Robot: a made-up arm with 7 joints.
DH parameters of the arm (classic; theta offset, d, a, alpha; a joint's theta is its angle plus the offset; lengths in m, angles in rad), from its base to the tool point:
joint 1: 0 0.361 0 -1.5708
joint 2: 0 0 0 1.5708
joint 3: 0 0.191 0.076 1.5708
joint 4: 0 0 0.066 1.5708
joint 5: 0 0.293 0 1.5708
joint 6: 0 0 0.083 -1.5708
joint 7: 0 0.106 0 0
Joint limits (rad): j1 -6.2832..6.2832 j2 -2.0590..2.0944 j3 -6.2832..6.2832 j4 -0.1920..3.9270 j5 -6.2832..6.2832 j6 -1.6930..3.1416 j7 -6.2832..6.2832
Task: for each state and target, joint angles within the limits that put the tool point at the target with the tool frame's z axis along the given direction. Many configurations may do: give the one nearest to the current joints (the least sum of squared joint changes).
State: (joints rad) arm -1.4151 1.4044 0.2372 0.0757 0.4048 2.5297 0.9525
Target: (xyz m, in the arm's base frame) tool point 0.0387 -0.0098 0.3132 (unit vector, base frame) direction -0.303 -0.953 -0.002
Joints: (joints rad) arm -1.8909 1.6144 0.1923 -0.0177 0.3423 3.0819 0.9525
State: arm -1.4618 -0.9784 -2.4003 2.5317 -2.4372 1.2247 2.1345
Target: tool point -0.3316 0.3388 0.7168 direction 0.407 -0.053 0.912
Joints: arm -0.7609 -1.0198 -2.9632 3.0728 -3.0712 1.4430 2.1345
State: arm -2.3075 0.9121 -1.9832 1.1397 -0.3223 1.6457 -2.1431
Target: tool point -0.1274 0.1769 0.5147 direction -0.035 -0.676 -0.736
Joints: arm -2.1264 0.9807 -2.5282 0.9799 0.5338 2.5714 -2.1431
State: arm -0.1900 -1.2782 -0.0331 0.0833 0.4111 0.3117 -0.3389
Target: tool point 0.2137 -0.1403 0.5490 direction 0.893 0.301 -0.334
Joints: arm -0.1932 -1.4255 -0.4385 0.2635 0.5061 0.7565 -0.3389
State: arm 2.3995 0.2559 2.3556 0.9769 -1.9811 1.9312 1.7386
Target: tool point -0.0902 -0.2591 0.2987 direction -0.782 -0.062 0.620
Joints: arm 2.4615 0.0321 2.4160 0.2756 -1.7300 2.2500 1.7386
